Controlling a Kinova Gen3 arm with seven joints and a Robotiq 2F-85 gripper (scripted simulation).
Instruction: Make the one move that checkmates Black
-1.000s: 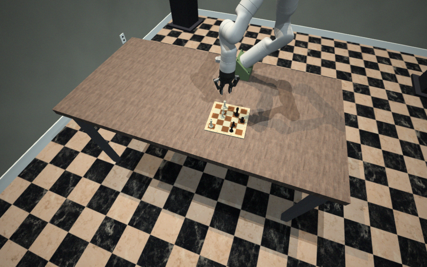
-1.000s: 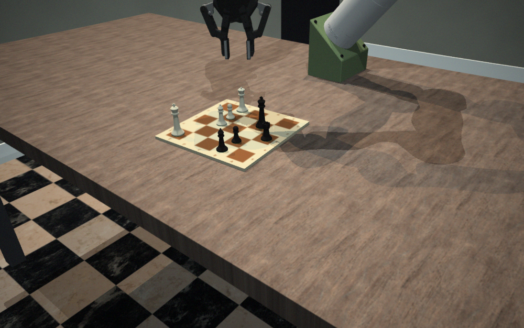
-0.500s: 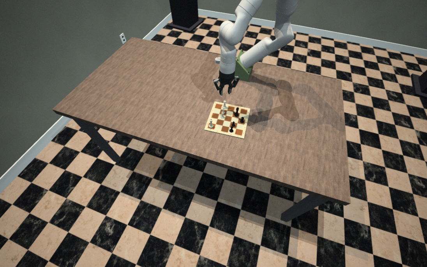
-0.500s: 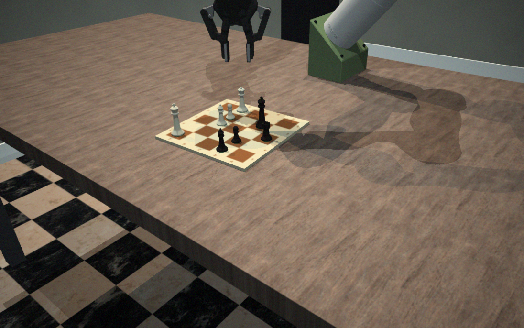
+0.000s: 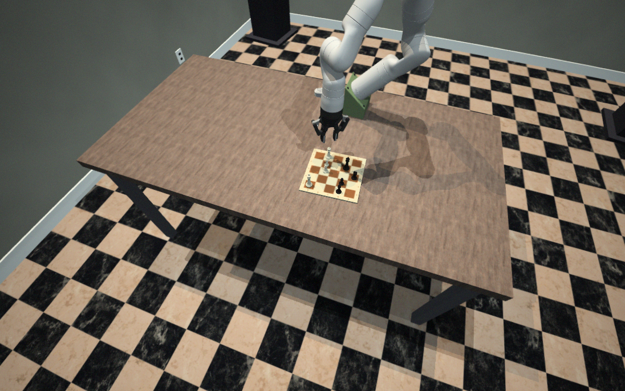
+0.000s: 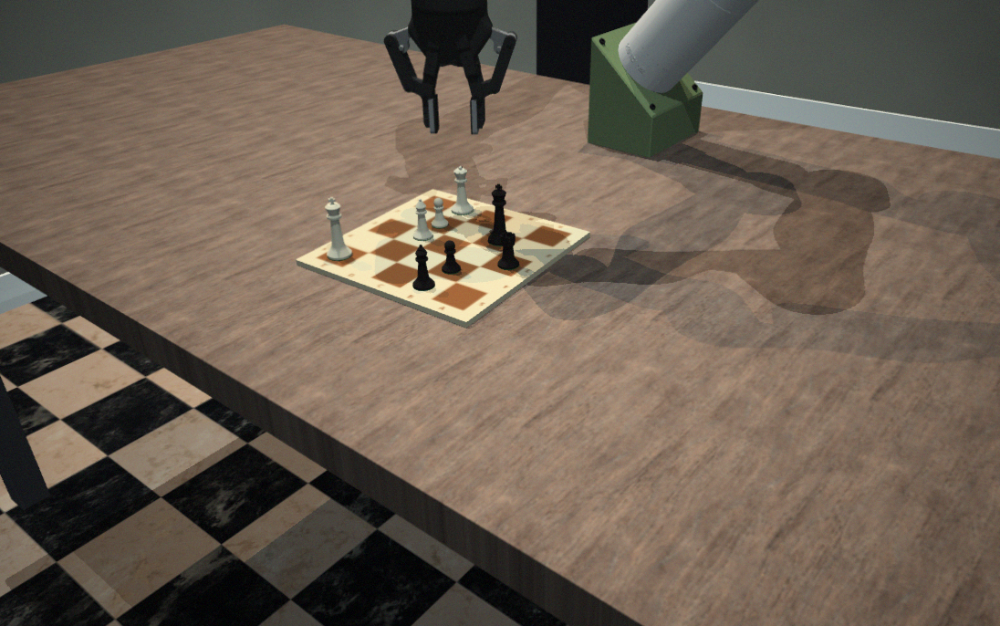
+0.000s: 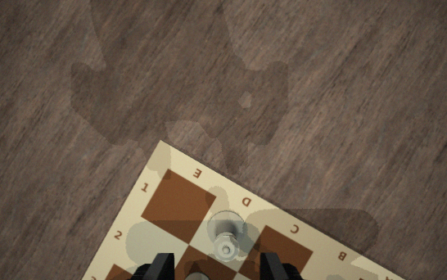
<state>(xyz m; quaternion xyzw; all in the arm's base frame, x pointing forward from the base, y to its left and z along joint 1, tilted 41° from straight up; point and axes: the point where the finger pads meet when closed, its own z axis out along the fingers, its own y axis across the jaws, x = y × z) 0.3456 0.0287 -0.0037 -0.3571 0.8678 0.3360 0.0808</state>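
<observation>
Now: the white queen 8 cm below my hand. From my hand the other things lie so: white pawn (4 cm ahead, 1 cm to the left, 10 cm below); then black king (2 cm ahead, 9 cm to the left, 8 cm below); then white bishop (7 cm ahead, 2 cm to the left, 9 cm below).
</observation>
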